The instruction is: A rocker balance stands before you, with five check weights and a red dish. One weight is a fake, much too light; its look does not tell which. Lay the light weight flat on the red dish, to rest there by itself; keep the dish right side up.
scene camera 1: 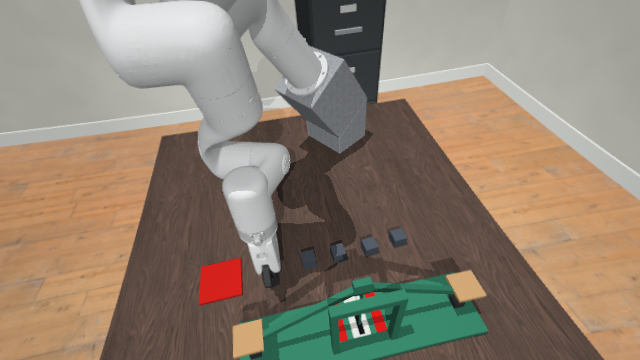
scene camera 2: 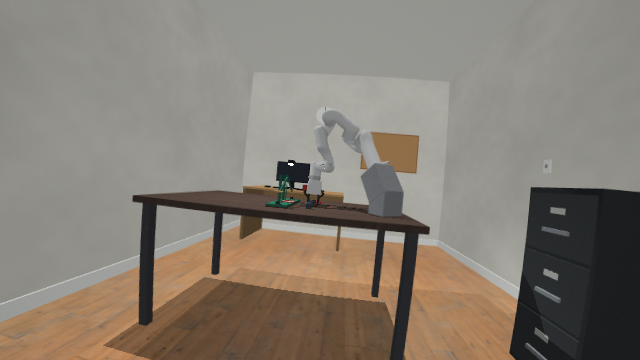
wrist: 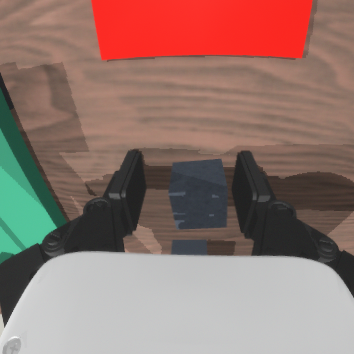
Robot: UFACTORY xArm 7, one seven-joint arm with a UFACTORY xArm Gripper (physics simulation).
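Seen in the pictures: gripper, between the fingertips: [scene camera 1: 271, 271] [wrist: 188, 169]; arm's base, origin of its link: [scene camera 1: 307, 74] [scene camera 2: 376, 171].
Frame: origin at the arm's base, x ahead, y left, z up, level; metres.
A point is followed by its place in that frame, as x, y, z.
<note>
My gripper [scene camera 1: 270, 278] {0.412, -0.148, -0.258} [scene camera 2: 314, 199] {0.412, -0.148, -0.258} [wrist: 188, 169] {0.412, -0.148, -0.258} points down at table height, its fingers partly open on either side of a dark grey weight [wrist: 199, 195] {0.406, -0.153, -0.230}. A gap shows on both sides of that weight, narrower on the right in the wrist view. The gripper hides it in scene camera 1. The other dark weights [scene camera 1: 308, 258] {0.409, -0.059, -0.230} [scene camera 1: 338, 252] {0.405, 0.010, -0.230} [scene camera 1: 370, 246] {0.401, 0.085, -0.230} [scene camera 1: 398, 237] {0.388, 0.155, -0.230} stand in a row; part of one [wrist: 189, 247] {0.405, -0.074, -0.250} shows in the wrist view. The red dish [scene camera 1: 220, 281] {0.419, -0.260, -0.253} [wrist: 202, 30] {0.412, -0.224, -0.253} lies flat, bare, beyond the gripper from the row. The green balance [scene camera 1: 440, 320] {0.575, 0.179, -0.242} [scene camera 2: 283, 204] {0.513, 0.218, -0.243} [wrist: 25, 200] {0.527, -0.122, -0.243} carries no weight.
The balance's two tan pans [scene camera 1: 248, 338] {0.581, -0.175, -0.169} [scene camera 1: 466, 286] {0.549, 0.223, -0.169} sit at its beam ends; the near-left pan is close to the dish and gripper. The balance's upright frame [scene camera 1: 367, 305] {0.596, 0.023, -0.076} stands at its middle. The arm's grey base [scene camera 1: 337, 110] {0.039, 0.073, -0.095} stands at the table's back.
</note>
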